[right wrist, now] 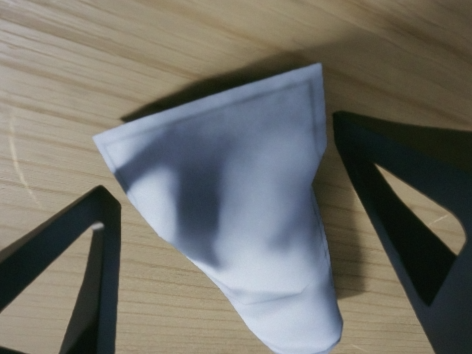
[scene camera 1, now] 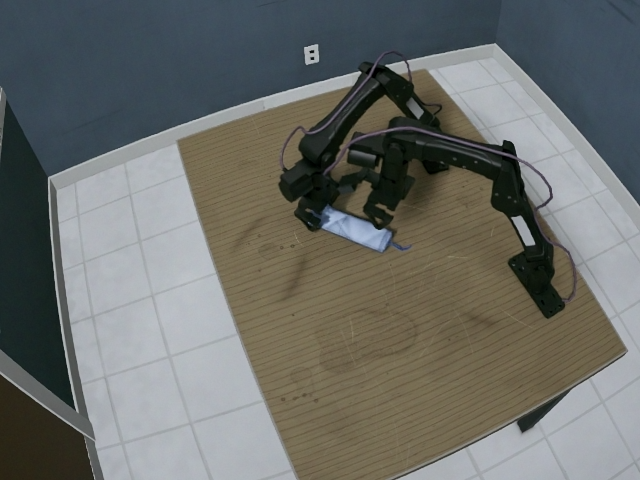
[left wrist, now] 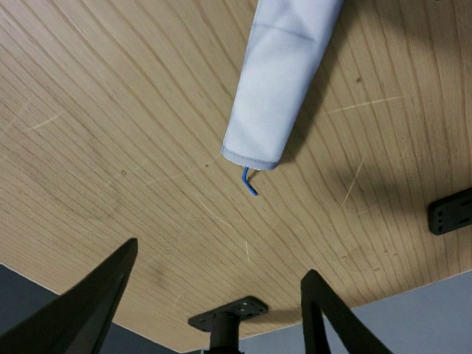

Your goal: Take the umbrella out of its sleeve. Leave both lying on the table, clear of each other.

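The pale blue sleeve [scene camera 1: 356, 231] [left wrist: 285, 85] [right wrist: 240, 200] lies flat on the table, its wide flared end toward the left of the scene view. A short blue cord [scene camera 1: 400, 246] [left wrist: 248, 182] sticks out of its narrow end. The umbrella's body is hidden inside the sleeve. My right gripper [scene camera 1: 309, 217] [right wrist: 214, 163] is open, its fingers on either side of the wide end, with no grip on the cloth. My left gripper [scene camera 1: 377, 217] [left wrist: 227, 261] is open above the table, close to the sleeve's narrow end in the scene view and apart from it in the left wrist view.
The wooden table [scene camera 1: 361, 361] [left wrist: 75, 120] [right wrist: 40, 65] carries both arms. The left arm's base [scene camera 1: 537, 289] is near its right edge, the right arm's base [scene camera 1: 436, 165] farther back. The two forearms are close together above the table, beyond the sleeve.
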